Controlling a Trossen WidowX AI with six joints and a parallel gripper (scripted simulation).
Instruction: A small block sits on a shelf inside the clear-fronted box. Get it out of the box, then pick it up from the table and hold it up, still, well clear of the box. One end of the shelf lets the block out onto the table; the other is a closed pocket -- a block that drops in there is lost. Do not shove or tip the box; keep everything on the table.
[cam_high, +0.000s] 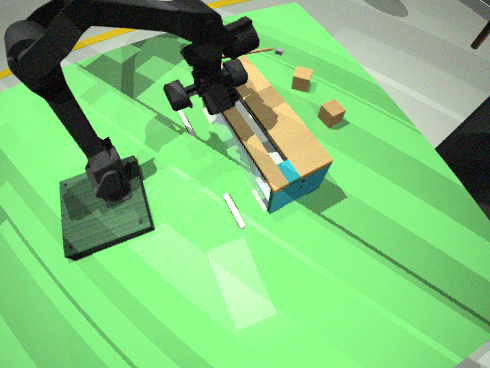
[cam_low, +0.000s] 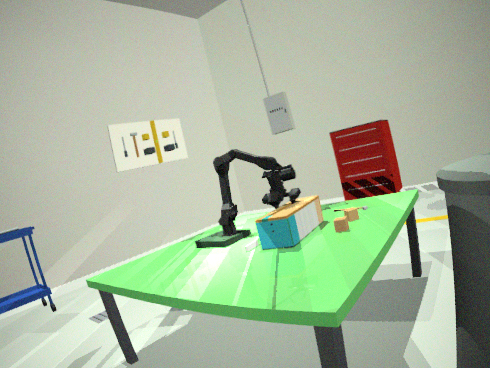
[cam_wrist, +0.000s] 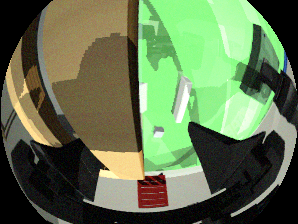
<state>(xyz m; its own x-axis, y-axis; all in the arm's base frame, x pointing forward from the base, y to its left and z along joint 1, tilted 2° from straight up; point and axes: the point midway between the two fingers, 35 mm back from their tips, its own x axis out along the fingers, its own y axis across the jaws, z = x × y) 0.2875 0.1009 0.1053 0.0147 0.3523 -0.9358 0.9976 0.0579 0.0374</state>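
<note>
My gripper tip is now 60 mm short of the tan block and 10 mm to the right of it. The rest, counted from my gripper tip: thin wooden stick (230 mm ahead, 240 mm to the left, 90 mm below); box (50 mm ahead, 120 mm to the right, 30 mm below).
</note>
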